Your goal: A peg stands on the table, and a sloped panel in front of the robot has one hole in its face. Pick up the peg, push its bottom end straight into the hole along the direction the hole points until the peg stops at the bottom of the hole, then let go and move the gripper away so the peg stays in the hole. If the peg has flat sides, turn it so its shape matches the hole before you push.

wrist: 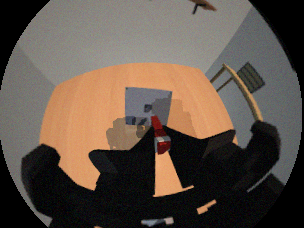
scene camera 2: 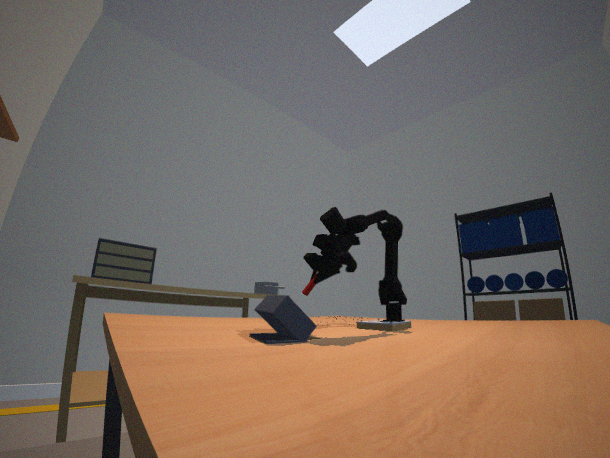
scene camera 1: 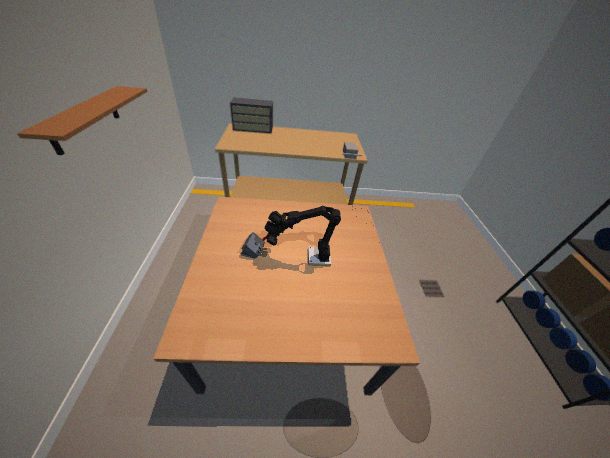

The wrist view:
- gripper
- sloped panel
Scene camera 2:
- gripper
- sloped panel
